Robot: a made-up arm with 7 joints. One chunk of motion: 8 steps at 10 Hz.
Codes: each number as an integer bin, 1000 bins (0 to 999) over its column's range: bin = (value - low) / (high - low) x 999, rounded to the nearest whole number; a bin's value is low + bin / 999 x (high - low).
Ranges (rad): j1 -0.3..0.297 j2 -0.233..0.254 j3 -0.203..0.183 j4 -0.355..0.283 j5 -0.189..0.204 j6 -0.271..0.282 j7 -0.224..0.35
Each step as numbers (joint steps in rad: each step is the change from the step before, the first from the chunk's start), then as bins.
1 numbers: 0.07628 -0.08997 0.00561 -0.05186 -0.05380 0.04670 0.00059
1 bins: 630 293 540 475 344 574 391
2 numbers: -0.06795 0.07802 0.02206 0.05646 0.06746 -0.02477 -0.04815
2 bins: 388 638 582 644 652 445 306
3 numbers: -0.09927 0.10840 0.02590 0.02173 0.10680 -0.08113 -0.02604
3 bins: 336 700 592 590 752 343 345
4 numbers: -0.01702 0.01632 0.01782 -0.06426 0.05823 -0.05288 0.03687
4 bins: 474 511 572 455 628 394 454
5 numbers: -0.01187 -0.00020 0.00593 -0.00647 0.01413 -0.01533 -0.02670
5 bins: 482 478 541 546 516 462 343
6 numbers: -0.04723 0.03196 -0.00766 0.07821 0.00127 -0.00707 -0.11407
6 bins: 423 544 506 678 484 477 191
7 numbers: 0.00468 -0.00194 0.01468 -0.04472 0.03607 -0.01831 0.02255
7 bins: 510 474 563 486 572 456 429
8 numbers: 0.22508 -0.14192 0.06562 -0.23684 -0.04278 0.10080 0.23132
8 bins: 879 187 695 185 372 672 792
